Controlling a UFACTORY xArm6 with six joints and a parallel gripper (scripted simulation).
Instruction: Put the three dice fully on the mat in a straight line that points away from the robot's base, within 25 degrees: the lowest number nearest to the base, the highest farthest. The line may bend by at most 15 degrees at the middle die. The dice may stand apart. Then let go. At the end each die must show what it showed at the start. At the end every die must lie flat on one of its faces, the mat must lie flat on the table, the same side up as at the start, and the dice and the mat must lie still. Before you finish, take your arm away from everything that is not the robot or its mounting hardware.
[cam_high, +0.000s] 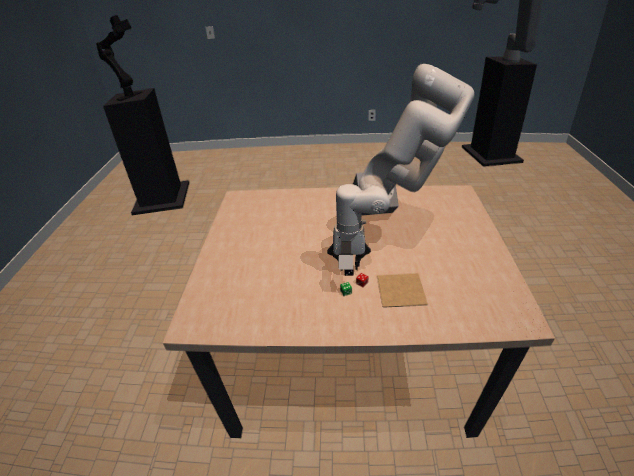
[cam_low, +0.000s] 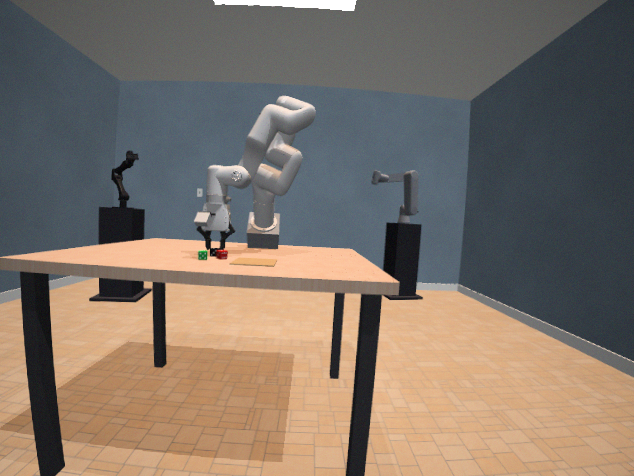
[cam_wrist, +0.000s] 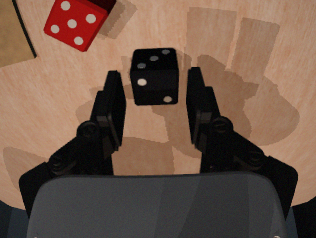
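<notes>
My hand is 3 cm above the black die. From my hand the other things lie so: green die: 9 cm ahead, 3 cm to the right, 3 cm below; tan mat: 12 cm ahead, 15 cm to the left, 4 cm below; red die: 6 cm ahead, 3 cm to the left, 3 cm below.
</notes>
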